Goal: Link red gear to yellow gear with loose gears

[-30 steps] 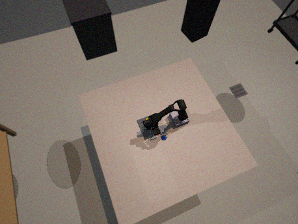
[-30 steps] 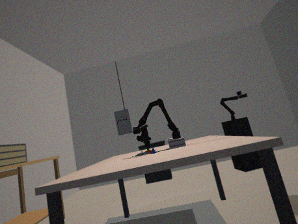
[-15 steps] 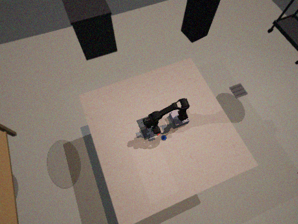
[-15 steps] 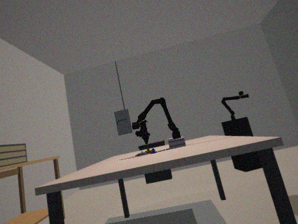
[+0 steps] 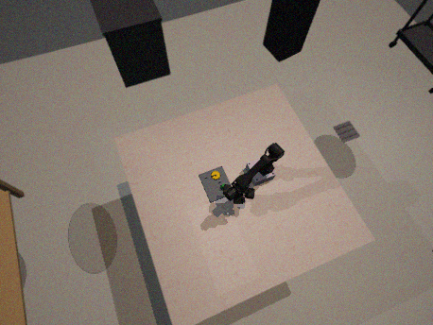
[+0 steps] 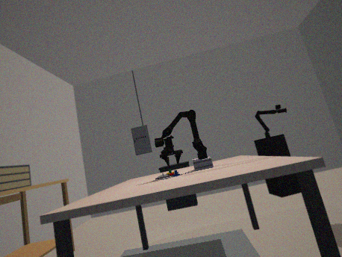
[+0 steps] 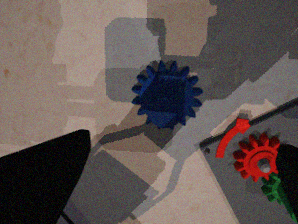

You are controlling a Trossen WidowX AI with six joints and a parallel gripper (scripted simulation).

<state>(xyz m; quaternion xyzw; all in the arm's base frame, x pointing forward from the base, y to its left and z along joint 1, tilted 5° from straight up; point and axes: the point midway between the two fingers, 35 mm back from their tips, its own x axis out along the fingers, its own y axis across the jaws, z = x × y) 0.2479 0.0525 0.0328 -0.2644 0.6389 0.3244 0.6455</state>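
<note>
Now: the dark blue gear 1 cm behind my gripper tip, 1 cm to the left of it and 6 cm below it. From my gripper tip the other things lie so: red gear: 2 cm ahead, 8 cm to the right, 6 cm below; then green gear: 3 cm ahead, 11 cm to the right, 6 cm below; then red arrow: 1 cm ahead, 5 cm to the right, 7 cm below.
</note>
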